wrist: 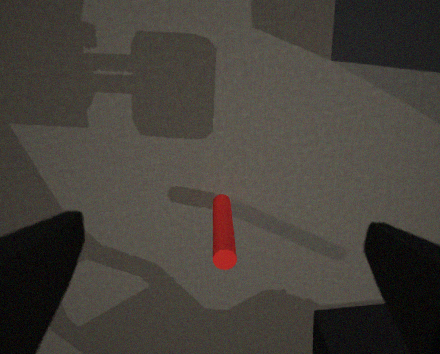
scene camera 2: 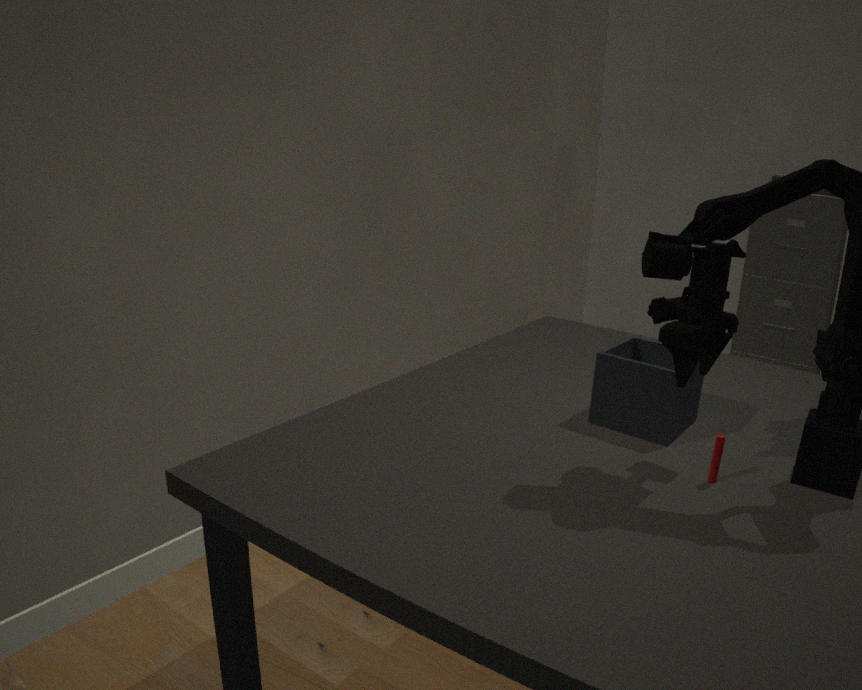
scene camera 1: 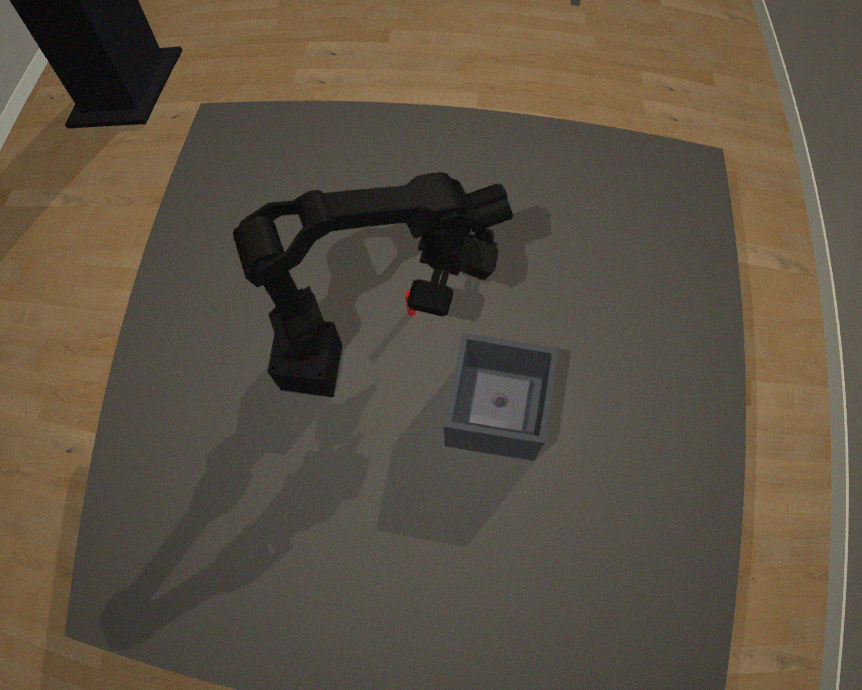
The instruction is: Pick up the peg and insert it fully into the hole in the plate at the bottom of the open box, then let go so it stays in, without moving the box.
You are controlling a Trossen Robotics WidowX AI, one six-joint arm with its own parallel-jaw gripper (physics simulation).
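Places are measured from the arm's base along level axes (x right, y ahead, z up), in centimetres.
Pixels of known places: gripper, between the fingertips: (wrist: 228,231) (scene camera 2: 691,380) (scene camera 1: 443,279); arm's base, origin of its link: (scene camera 2: 837,423) (scene camera 1: 301,345).
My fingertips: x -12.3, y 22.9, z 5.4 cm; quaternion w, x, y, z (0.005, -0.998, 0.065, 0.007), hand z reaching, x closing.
Observation:
Ahead of a thing's pixels: the offset from my fingertips to its top centre. Level surfaces: height alone.
The red peg {dz -7.7, dx -0.3, dy -6.2 cm} (scene camera 1: 410,309) (scene camera 2: 716,459) (wrist: 223,232) stands upright on the table, between the arm's base and the box. My gripper (scene camera 2: 692,379) (wrist: 228,231) is open and empty, pointing down. It is above the table, with its fingertips higher than the peg's top; in the wrist view the peg shows between the two fingers. The fingertips are hidden in scene camera 1. The open blue-grey box {dz -1.9, dx +16.6, dy +11.6 cm} (scene camera 1: 492,443) (scene camera 2: 636,395) (wrist: 390,35) stands upright near the peg. The pale plate {dz -9.6, dx +16.6, dy +11.6 cm} (scene camera 1: 485,415) lies at its bottom, with a round hole (scene camera 1: 500,401) near its middle.
The arm's black base (scene camera 1: 305,370) (scene camera 2: 826,456) stands on the grey table {dz -15.7 cm} (scene camera 1: 611,539) (scene camera 2: 395,467), on the other side of the peg from the box. The box's raised walls surround the plate. A grey cabinet (scene camera 2: 787,294) stands behind the table.

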